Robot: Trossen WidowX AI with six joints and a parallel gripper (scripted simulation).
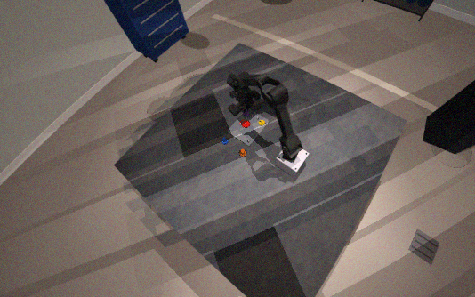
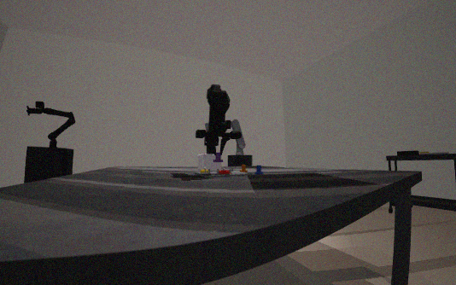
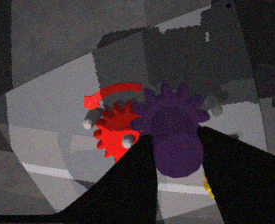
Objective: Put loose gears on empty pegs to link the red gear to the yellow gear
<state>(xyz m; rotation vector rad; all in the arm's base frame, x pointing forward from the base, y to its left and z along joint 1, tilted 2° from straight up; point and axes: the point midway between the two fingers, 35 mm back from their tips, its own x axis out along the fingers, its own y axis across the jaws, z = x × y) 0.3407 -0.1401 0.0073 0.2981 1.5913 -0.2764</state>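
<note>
My gripper tip is now 20 mm short of the red arrow, 30 mm to the right of it and 80 mm above it. Round my gripper tip: red gear (20 mm behind, 40 mm to the left, 70 mm below); then blue gear (40 mm ahead, 200 mm to the left, 70 mm below); then purple gear (10 mm below).
</note>
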